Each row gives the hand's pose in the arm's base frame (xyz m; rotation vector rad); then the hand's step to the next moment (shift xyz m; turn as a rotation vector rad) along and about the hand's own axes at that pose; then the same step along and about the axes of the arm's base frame.
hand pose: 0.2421 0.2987 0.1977 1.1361 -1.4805 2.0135
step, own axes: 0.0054 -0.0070 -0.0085 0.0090 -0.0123 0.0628
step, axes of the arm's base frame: -0.0014 0.0096 0.0075 0.0270 -0.0546 0.0215
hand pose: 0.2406 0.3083 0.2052 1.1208 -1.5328 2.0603
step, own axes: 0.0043 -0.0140 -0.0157 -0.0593 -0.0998 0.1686
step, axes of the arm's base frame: 0.0006 0.0186 0.0106 0.1700 -0.1075 0.0381
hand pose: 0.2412 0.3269 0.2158 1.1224 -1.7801 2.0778
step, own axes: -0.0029 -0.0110 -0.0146 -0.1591 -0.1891 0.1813
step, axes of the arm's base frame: 0.0023 0.0171 0.0067 0.2968 -0.0630 0.0430
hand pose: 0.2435 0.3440 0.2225 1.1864 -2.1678 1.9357
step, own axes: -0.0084 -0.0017 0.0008 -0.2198 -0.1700 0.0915
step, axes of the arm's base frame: 0.0073 0.0038 -0.0027 0.2885 0.0442 0.0199
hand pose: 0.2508 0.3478 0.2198 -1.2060 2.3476 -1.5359
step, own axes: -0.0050 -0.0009 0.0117 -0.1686 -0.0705 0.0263
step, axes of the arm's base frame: 0.0094 -0.0055 -0.0067 0.1673 0.0773 -0.0115
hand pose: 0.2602 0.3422 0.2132 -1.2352 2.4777 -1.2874
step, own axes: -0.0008 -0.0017 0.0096 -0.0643 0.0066 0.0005
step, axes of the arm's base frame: 0.0055 -0.0062 -0.0051 0.0392 0.0463 -0.0224
